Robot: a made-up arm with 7 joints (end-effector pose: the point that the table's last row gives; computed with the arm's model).
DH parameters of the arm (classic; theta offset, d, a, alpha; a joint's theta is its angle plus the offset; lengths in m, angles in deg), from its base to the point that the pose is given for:
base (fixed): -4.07 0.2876 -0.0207 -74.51
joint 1: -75.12 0.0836 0.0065 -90
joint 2: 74 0.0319 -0.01 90
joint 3: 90 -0.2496 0.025 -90
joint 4: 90 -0.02 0.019 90
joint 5: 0 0.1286 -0.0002 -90
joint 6: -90 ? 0.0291 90
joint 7: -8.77 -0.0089 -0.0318 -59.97
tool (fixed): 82.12 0.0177 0 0
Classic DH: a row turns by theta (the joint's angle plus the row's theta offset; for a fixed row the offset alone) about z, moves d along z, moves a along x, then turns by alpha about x.
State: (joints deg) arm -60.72 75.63 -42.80 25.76 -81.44 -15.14 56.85
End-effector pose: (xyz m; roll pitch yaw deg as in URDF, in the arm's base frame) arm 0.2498 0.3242 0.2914 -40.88 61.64 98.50
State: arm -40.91 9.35 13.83 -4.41 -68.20 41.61 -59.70
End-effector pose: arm 0.3208 0.1112 0.1229 -78.06 30.23 -80.89
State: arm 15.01 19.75 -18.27 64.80 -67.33 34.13 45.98
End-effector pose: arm -0.1317 0.1990 -0.0306 62.05 -42.14 -161.41
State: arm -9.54 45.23 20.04 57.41 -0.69 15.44 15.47
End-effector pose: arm 0.0757 0.3729 0.0896 33.41 0.89 155.62
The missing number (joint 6, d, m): 0.03
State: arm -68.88 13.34 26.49 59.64 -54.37 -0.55 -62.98
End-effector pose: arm 0.3680 0.1327 0.1287 -94.94 27.93 -48.47
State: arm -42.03 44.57 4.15 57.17 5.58 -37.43 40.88
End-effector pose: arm 0.2352 0.3101 0.1485 -37.69 17.31 98.19
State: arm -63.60 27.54 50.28 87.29 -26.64 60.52 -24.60
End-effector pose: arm 0.2690 0.2133 0.0945 165.23 20.26 -135.36
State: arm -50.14 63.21 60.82 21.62 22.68 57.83 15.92
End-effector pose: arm 0.1295 0.3809 0.3715 2.82 50.74 176.31
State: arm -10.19 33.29 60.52 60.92 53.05 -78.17 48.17
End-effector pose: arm 0.0530 0.3419 0.0495 -38.37 5.99 102.68
